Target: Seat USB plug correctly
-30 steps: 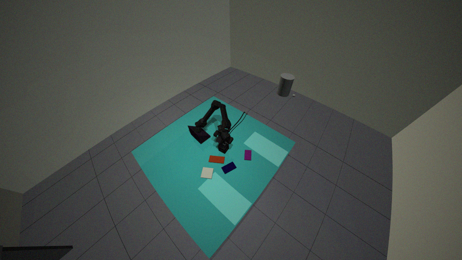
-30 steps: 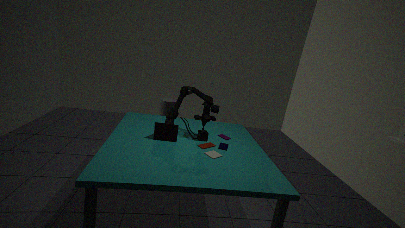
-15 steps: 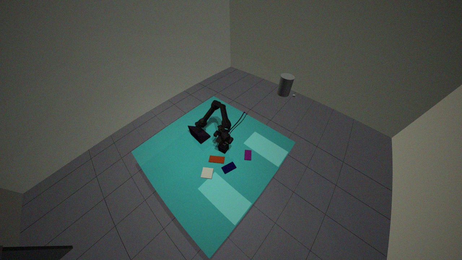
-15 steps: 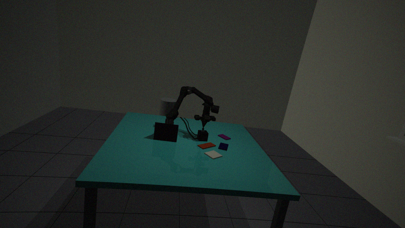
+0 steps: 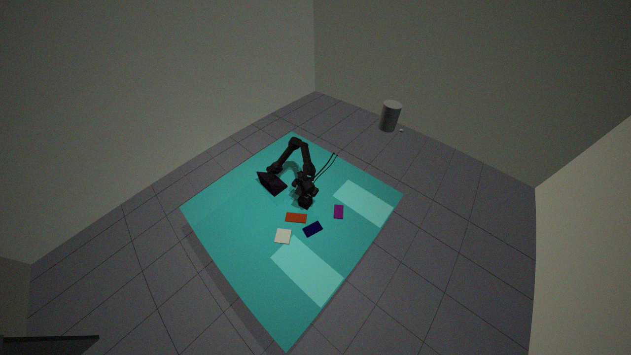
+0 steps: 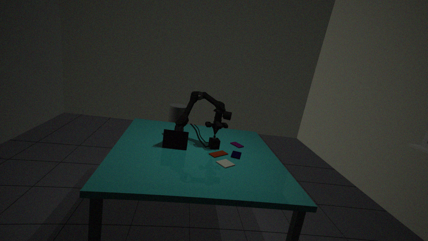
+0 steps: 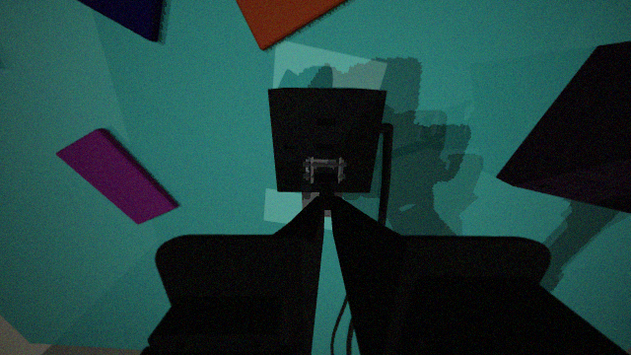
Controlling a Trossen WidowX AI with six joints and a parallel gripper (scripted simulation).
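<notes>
Now: gripper tip 2 cm above the USB plug. From my gripper tip the other things lie so: pale socket (5 cm below); dark blue card (20 cm ahead, 11 cm to the right, 11 cm below); orange card (5 cm ahead, 14 cm to the right, 11 cm below).
</notes>
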